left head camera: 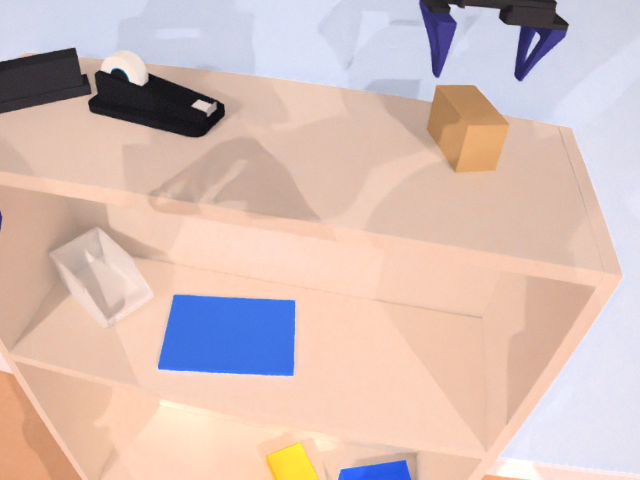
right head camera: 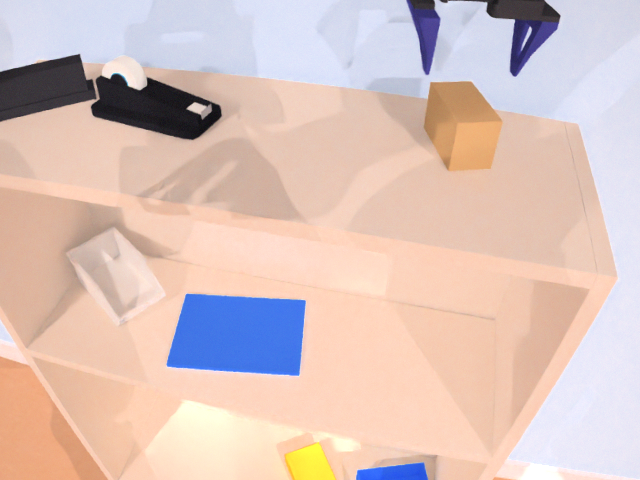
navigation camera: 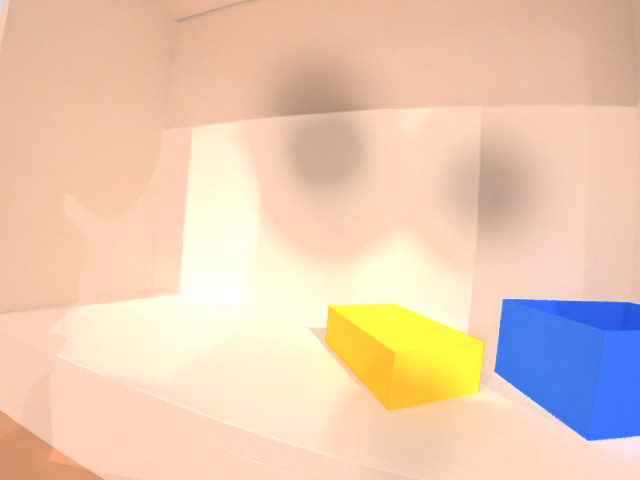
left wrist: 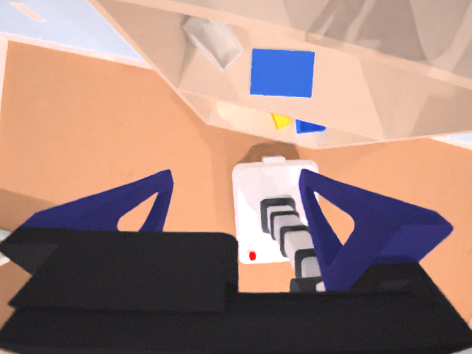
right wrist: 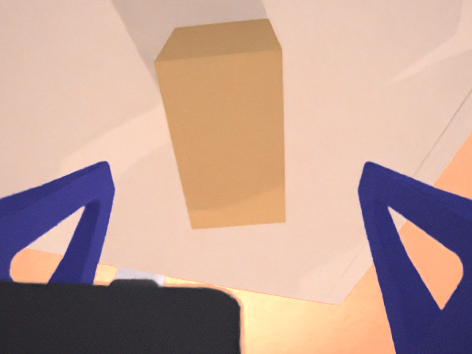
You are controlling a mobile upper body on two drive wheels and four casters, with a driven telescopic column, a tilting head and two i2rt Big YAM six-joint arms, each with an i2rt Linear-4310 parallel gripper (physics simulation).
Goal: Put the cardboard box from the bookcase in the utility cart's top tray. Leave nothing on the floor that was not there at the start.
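Frame: origin at the left arm's base, x ahead, y left, z up, level; metres.
Seen in the pictures: left gripper, fingertip midpoint: (left wrist: 235, 176); right gripper, fingertip midpoint: (left head camera: 477, 77) (right head camera: 470, 73) (right wrist: 236, 175).
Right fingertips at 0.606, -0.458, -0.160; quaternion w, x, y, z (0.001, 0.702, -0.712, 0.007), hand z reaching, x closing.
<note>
Offsets run from my right fingertips to a thing's top centre, as dx, dy, dz. "spot": to the spot under its first point.
The brown cardboard box {-0.008, +0.003, -0.029} (left head camera: 467, 126) (right head camera: 461, 124) (right wrist: 227, 135) stands on the top board of the bookcase {spot: -0.108, +0.170, -0.089} (left head camera: 330, 206) (right head camera: 330, 206), toward the right end in the head views. My right gripper (left head camera: 478, 78) (right head camera: 470, 73) (right wrist: 236, 175) is open and empty. It hangs above the box, and in the right wrist view the box shows between and beyond the fingertips, apart from both. My left gripper (left wrist: 235, 176) is open and empty, high above the floor and the robot's white base in front of the bookcase. The utility cart does not show clearly in these views.
A black tape dispenser {+0.080, +0.357, -0.019} (left head camera: 155, 103) (right head camera: 155, 105) and a black holder {+0.125, +0.523, -0.035} (left head camera: 41, 77) (right head camera: 43, 85) stand at the left on the top board. Below are a clear bin {spot: +0.156, +0.507, -0.461} (left head camera: 103, 279), a blue flat item {+0.033, +0.283, -0.465} (left head camera: 230, 335) (left wrist: 282, 72), a yellow block {+0.007, +0.159, -1.004} (navigation camera: 403, 351) and a blue bin {-0.054, -0.027, -0.974} (navigation camera: 547, 356).
</note>
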